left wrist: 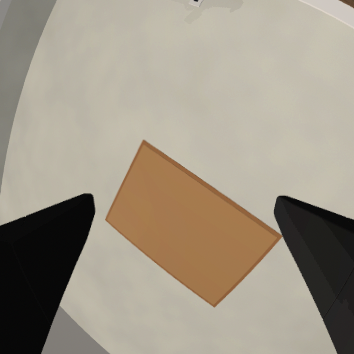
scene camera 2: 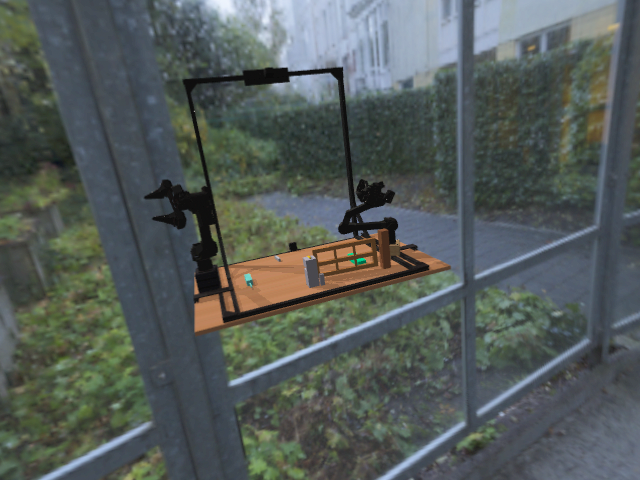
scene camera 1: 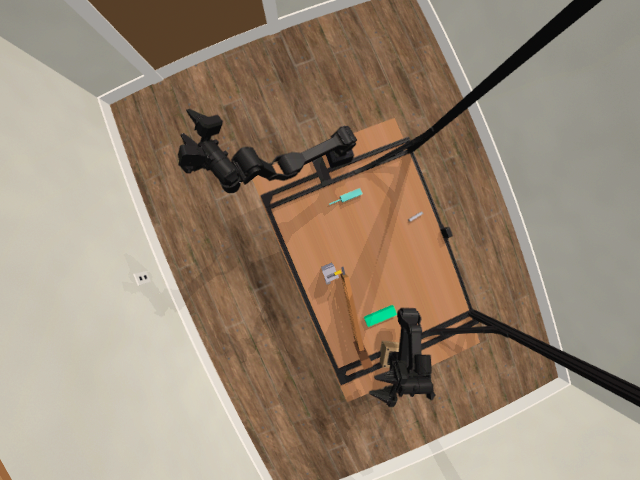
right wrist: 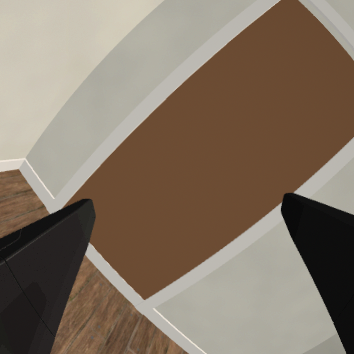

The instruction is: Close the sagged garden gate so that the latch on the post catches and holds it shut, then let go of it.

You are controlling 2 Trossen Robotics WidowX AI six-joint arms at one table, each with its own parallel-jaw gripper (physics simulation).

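Seen in the pictures: left gripper, fingertip midpoint: [left wrist: 186,204] [scene camera 2: 375,194] [scene camera 1: 371,385]; right gripper, fingertip midpoint: [scene camera 2: 148,208] [scene camera 1: 184,122] [right wrist: 189,205]; left arm's base at its link origin: [scene camera 2: 389,242] [scene camera 1: 394,358]; right arm's base at its link origin: [scene camera 2: 205,269] [scene camera 1: 339,148].
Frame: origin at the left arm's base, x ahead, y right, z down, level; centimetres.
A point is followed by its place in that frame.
Observation:
The brown garden gate [scene camera 1: 352,312] {x 21.8, y -25.1, z -8.6 cm} [scene camera 2: 375,252] {x 6.2, y -19.7, z -1.7 cm} runs from the brown hinge post [scene camera 2: 384,249] {x 1.7, y -18.5, z -2.6 cm} to the grey latch post [scene camera 1: 329,272] {x 36.7, y -36.9, z -6.2 cm} [scene camera 2: 311,272] {x 35.1, y -39.0, z 0.2 cm}. Its free end is close beside the latch post, where a yellow latch piece [scene camera 1: 338,272] {x 37.2, y -33.1, z -5.8 cm} [scene camera 2: 310,257] {x 35.9, y -34.4, z -5.7 cm} shows. Whether the latch has caught is too small to tell. My left gripper [scene camera 1: 374,385] {x 3.9, y -18.9, z -31.1 cm} [left wrist: 186,204] {x 3.9, y -18.9, z -31.1 cm} is open and empty, beyond the hinge end of the gate and away from it. My right gripper [scene camera 1: 186,124] {x 76.7, y -85.4, z -44.9 cm} [scene camera 2: 149,207] {x 76.7, y -85.4, z -44.9 cm} [right wrist: 189,205] {x 76.7, y -85.4, z -44.9 cm} is open and empty, far from the gate. The gate does not show in either wrist view.
A green block [scene camera 1: 380,315] {x 18.4, y -9.0, z 4.3 cm} [scene camera 2: 357,259] {x 16.6, y -13.4, z 4.1 cm} lies beside the gate. A teal-handled tool [scene camera 1: 351,195] {x 71.8, y -31.2, z 4.8 cm} [scene camera 2: 248,279] {x 70.4, y -34.4, z 4.8 cm} and a small grey rod [scene camera 1: 415,217] {x 66.6, y 0.8, z 5.9 cm} [scene camera 2: 277,258] {x 66.7, y -0.2, z 6.4 cm} lie apart. A tan box [scene camera 1: 385,353] {x 2.0, y -4.9, z -0.1 cm} [scene camera 2: 395,250] {x -2.9, y -4.9, z 2.9 cm} is near the left arm. Black rails edge the table.

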